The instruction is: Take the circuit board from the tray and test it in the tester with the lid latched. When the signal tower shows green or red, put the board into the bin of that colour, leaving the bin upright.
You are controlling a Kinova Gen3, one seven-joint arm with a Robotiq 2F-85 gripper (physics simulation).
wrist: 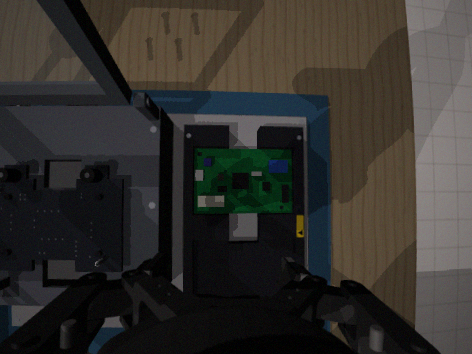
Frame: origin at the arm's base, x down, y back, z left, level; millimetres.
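Where they show: gripper, fingertip midpoint: (224, 268).
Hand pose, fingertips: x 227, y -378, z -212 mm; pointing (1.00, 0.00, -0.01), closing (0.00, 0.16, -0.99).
Observation:
Each offset is from my fingertips to the centre of the thing. "spot": to the spot under its first point. Level surfaces: height alone.
The green circuit board @(dy -65, dx +71, dz -29 mm) (243, 181) lies flat in the upper part of the black tray @(spot: dy -15, dx +66, dz +13 mm) (210, 231), right of the image centre. The tester @(spot: dy -126, dx +34, dz +91 mm) (112, 127) is at the left, partly out of view, with a dark, empty board nest @(dy -43, dx +26, dz +144 mm) (62, 225). Its lid @(spot: dy -144, dx -54, dz +60 mm) (86, 42) stands raised, its frame crossing the upper left. My gripper (224, 268) is open and empty, its fingertips above the lower part of the tray and apart from the board. The signal tower and the bins do not show in this view.
A blue border (317, 175) runs around the white base under the tray. A yellow label @(dy -9, dx +66, dz -85 mm) (299, 226) is on the tray's right side. The wooden table @(dx +94 mm) (370, 235) extends right to a pale tiled floor (445, 200). Shadows fall across the table at the top.

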